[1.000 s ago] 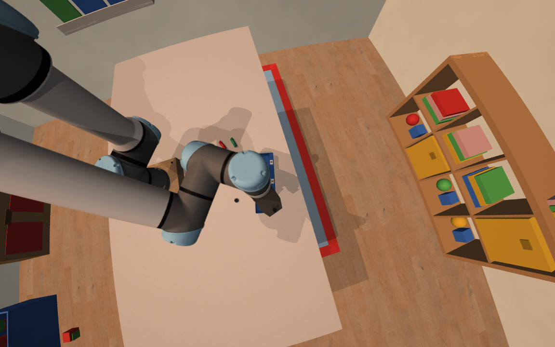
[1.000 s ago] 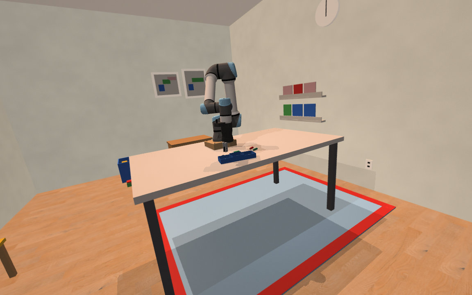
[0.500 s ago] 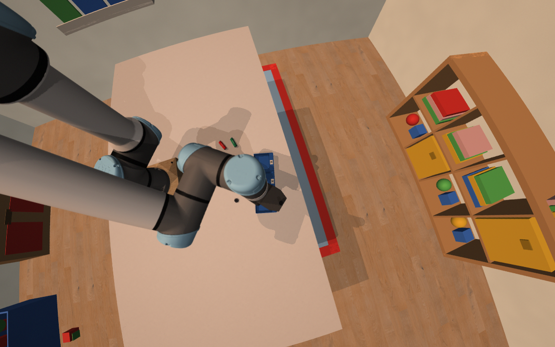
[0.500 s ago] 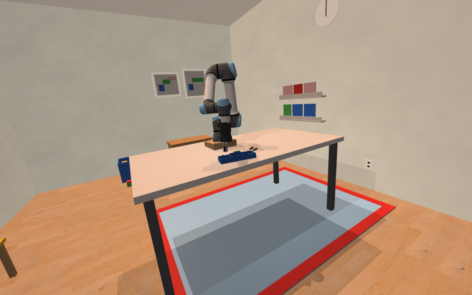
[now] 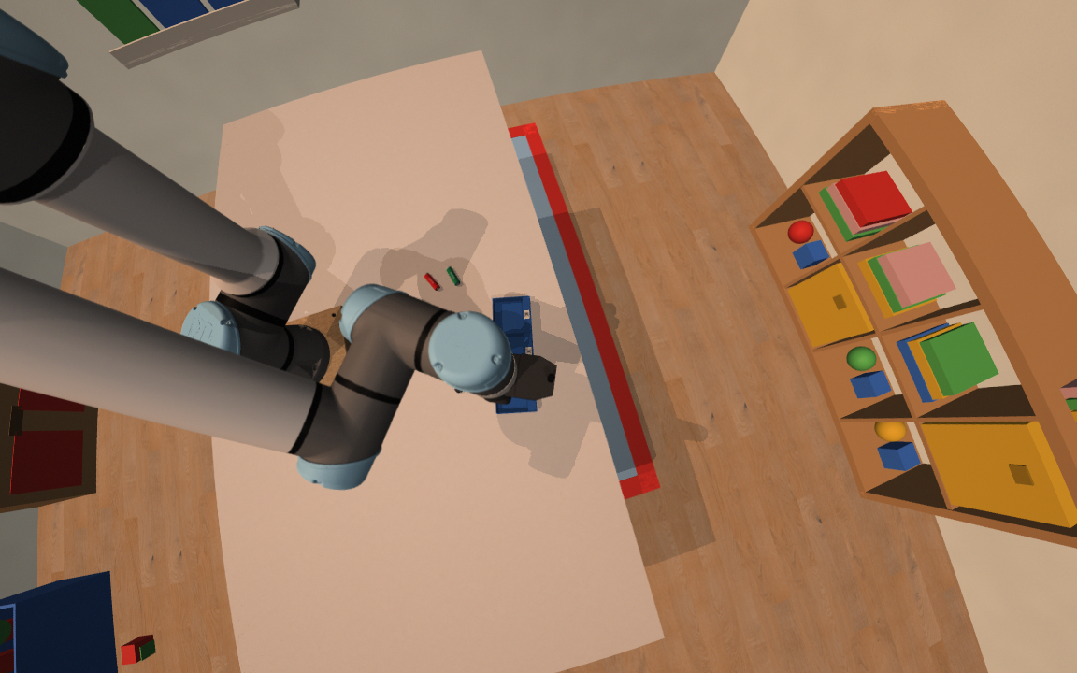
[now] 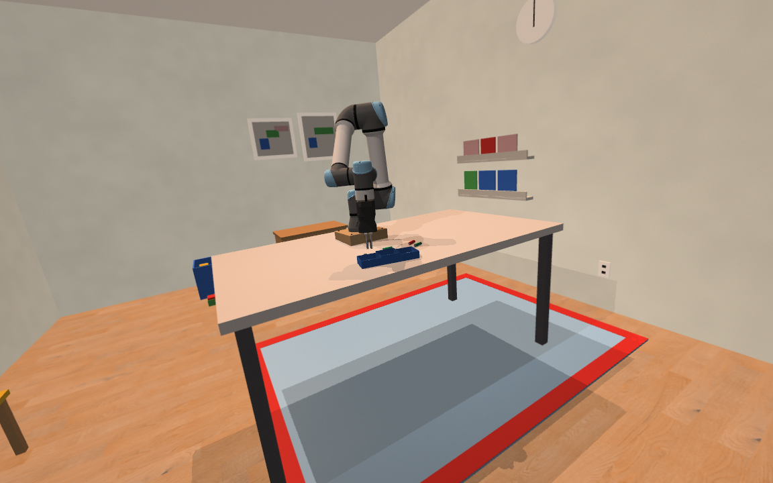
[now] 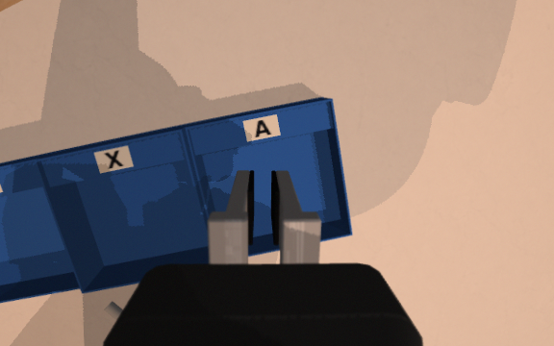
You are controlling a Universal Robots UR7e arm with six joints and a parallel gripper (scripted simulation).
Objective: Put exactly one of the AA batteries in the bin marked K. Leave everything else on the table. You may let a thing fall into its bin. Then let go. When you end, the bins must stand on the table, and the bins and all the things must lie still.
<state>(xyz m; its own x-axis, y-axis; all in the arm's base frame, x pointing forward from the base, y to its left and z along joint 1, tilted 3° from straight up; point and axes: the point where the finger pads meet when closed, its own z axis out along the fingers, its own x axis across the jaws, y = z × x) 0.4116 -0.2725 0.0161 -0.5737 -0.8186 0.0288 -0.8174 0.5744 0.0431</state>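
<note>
The blue bin row is 70 mm to the left of my hand, 70 mm below it and 20 mm ahead of it. Also, from my hand: green-and-white block 100 mm to the left, 80 mm below, 70 mm behind; then grey bolt 140 mm to the left, 80 mm below, 50 mm behind; then black nut 120 mm behind, 80 mm below, 60 mm to the left.
</note>
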